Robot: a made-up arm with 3 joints. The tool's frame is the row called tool.
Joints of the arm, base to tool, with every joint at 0 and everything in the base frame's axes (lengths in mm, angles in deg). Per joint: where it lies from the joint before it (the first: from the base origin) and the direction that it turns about. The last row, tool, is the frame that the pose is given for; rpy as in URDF.
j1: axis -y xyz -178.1 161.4 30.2
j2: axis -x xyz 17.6 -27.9 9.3
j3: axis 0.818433 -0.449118 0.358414 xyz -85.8 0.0 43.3
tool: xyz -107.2 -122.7 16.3 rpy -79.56 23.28 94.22
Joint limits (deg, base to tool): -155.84..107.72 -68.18..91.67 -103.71..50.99
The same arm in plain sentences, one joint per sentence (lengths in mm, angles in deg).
The arm has three revolute joints in a row. What follows holds with every joint at zero, and every direction is one of the base frame's.
The first joint is mounted 178.1 mm along -x and 161.4 mm along +y and 30.2 mm along +z from the base frame's origin and turns about -y, from -155.84 to 107.72 deg.
The second joint is mounted 17.6 mm along +x and 27.9 mm along -y and 9.3 mm along +z from the first joint and turns about -x, from -68.18 to 91.67 deg.
The third joint is mounted 85.8 mm along -x and 43.3 mm along +z from the second joint and turns about the direction (0.818433, -0.449118, 0.358414), from -103.71 to 50.99 deg.
The tool frame, which is the frame that the pose is given for, is mounted 107.2 mm along -x and 122.7 mm along -y and 16.3 mm along +z from the third joint; its axes are the base frame's turned by roll -79.56, pitch 23.28 and yaw 94.22 deg (as in URDF: about the fixed x, then y, then z).

